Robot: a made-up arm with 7 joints. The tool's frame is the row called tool. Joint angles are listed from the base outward. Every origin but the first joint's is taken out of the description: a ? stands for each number. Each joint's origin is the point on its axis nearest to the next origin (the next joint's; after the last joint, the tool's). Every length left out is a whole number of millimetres.
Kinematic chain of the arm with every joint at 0, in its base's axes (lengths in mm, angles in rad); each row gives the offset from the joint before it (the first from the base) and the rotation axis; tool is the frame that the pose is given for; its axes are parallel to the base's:
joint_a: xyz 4 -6 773 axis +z
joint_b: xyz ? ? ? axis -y
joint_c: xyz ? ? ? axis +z
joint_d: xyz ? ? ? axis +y
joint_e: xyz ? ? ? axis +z
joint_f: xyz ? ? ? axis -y
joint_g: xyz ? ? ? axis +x
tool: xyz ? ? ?
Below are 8 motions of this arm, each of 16 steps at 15 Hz.
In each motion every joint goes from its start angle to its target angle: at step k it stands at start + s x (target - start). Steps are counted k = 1, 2, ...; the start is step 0. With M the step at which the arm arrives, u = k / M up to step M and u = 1 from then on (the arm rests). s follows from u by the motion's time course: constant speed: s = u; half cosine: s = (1 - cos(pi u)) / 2; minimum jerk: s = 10 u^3 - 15 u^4 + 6 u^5.
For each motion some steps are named. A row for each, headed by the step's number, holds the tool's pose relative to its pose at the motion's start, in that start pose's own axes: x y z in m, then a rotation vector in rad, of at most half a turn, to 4 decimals.
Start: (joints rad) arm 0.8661 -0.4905 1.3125 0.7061 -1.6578 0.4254 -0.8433
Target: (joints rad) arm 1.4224 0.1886 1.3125 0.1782 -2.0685 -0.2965 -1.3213
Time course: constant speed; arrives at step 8
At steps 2, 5, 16:
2: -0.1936 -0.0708 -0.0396 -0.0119 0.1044 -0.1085
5: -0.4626 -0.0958 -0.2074 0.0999 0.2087 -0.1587
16: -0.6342 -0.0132 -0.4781 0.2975 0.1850 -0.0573

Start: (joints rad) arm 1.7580 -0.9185 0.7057 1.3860 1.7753 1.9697 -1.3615
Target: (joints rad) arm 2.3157 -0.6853 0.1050 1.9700 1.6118 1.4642 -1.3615
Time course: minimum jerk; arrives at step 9
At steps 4, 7, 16:
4: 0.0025 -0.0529 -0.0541 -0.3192 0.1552 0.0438
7: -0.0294 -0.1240 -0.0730 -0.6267 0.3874 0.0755
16: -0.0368 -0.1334 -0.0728 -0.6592 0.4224 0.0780

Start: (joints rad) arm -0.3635 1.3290 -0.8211 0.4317 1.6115 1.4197 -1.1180
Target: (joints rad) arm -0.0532 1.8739 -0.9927 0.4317 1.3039 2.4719 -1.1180
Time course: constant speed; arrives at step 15
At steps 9, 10, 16:
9: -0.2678 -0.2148 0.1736 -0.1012 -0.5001 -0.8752
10: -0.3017 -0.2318 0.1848 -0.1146 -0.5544 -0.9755
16: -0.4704 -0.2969 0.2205 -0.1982 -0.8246 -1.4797

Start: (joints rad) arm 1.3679 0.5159 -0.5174 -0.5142 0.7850 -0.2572 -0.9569
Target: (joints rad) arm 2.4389 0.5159 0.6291 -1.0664 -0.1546 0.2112 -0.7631
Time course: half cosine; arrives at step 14
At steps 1, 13, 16:
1: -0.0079 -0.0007 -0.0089 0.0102 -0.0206 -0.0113
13: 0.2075 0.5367 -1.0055 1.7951 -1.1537 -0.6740
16: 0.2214 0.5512 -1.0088 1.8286 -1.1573 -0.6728

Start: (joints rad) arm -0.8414 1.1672 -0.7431 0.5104 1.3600 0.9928 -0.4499
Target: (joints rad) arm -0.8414 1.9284 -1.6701 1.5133 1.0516 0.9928 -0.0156
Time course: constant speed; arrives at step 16
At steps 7, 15, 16:
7: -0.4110 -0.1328 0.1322 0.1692 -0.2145 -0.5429
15: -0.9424 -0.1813 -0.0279 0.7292 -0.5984 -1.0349
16: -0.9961 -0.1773 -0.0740 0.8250 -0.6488 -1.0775

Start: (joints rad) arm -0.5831 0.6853 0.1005 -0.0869 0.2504 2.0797 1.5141
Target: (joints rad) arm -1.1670 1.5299 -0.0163 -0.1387 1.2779 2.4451 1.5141
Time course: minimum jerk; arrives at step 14
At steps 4, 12, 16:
4: 0.0363 0.0658 -0.0764 0.1220 0.0482 0.1491
12: -0.0462 0.3852 -0.6401 1.1254 0.3760 0.5353
16: -0.0566 0.3935 -0.6557 1.1579 0.3837 0.5314

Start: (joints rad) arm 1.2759 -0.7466 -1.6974 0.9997 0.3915 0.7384 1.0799
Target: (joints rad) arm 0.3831 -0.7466 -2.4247 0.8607 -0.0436 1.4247 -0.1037
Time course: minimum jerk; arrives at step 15
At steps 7, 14, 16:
7: -0.0954 -0.1194 0.2180 -0.6355 -0.7223 -0.3567
14: -0.2009 -0.1728 0.2780 -1.6730 -1.0383 -1.4714
16: -0.2010 -0.1729 0.2780 -1.6780 -1.0372 -1.4781

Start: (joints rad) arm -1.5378 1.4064 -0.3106 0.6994 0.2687 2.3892 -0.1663
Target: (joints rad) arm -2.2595 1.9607 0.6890 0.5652 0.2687 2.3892 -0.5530
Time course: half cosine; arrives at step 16
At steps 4, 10, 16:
4: 0.0317 0.0992 0.0688 0.1061 -0.0939 0.0669
10: -0.0180 0.4674 0.3820 0.5654 -0.3376 0.3783
16: -0.1647 0.6179 0.5764 0.8536 -0.3831 0.5942

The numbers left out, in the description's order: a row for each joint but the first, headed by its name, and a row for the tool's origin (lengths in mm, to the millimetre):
joint_b: 29 -104 0
joint_c: -30 0 439
joint_d: 32 32 0
joint_e: -3 0 483
joint_f: -13 -162 0
joint_g: 10 0 132
tool: 0 -14 -1

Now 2 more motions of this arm.
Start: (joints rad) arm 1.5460 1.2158 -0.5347 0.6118 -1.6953 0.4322 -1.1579
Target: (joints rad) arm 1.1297 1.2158 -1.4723 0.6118 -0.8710 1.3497 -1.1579
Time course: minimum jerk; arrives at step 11
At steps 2, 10, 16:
2: -0.0024 -0.0013 -0.0078 0.0018 0.0025 -0.0279
10: -0.1606 0.0290 -0.3164 0.1205 0.1884 -0.7266
16: -0.1628 0.0299 -0.3190 0.1212 0.1908 -0.7326

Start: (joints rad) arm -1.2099 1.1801 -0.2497 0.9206 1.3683 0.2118 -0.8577
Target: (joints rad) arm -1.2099 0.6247 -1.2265 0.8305 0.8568 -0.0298 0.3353
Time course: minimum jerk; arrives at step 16
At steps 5, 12, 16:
5: -0.0823 -0.0693 -0.0436 0.2743 0.1265 -0.2131
12: -0.3510 -0.1239 -0.1105 1.2743 0.3335 -1.3483
16: -0.3686 -0.1137 -0.1010 1.3742 0.3050 -1.5557

